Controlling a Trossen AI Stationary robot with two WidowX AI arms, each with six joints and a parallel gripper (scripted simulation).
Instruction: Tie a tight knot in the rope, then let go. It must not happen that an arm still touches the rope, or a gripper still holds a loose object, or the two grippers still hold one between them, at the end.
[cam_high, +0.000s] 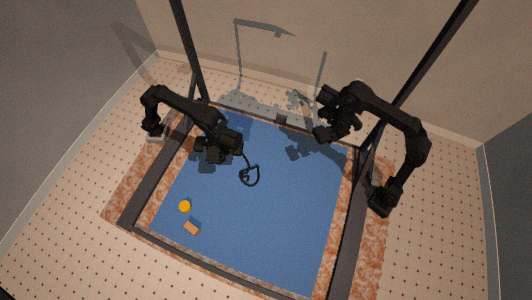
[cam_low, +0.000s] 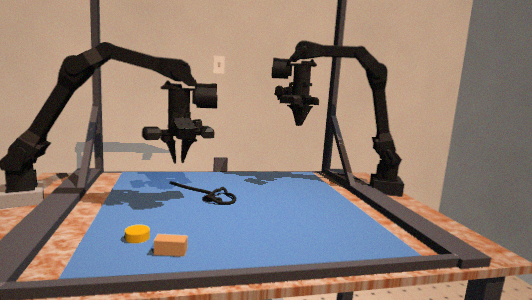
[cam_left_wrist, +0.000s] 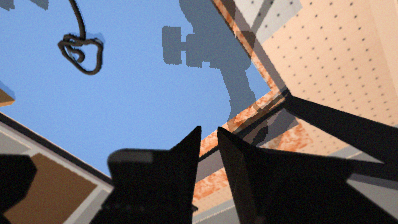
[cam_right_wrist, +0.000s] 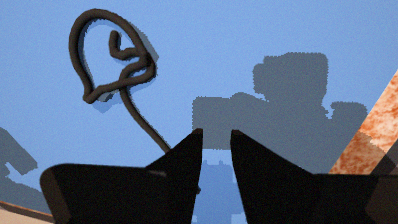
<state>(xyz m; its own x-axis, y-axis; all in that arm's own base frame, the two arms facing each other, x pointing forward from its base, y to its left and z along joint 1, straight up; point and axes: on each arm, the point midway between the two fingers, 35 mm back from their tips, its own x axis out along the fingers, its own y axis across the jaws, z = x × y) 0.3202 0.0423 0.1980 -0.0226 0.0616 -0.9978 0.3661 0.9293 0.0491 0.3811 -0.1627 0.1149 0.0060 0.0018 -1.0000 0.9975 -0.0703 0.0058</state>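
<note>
Right now the blue mat is 160 mm to the left of my right hand, 150 mm below it and 50 mm ahead of it. Round my right hand: yellow disc (240 mm ahead, 130 mm below, 90 mm to the right); then orange block (310 mm ahead, 130 mm below, 20 mm to the right).
</note>
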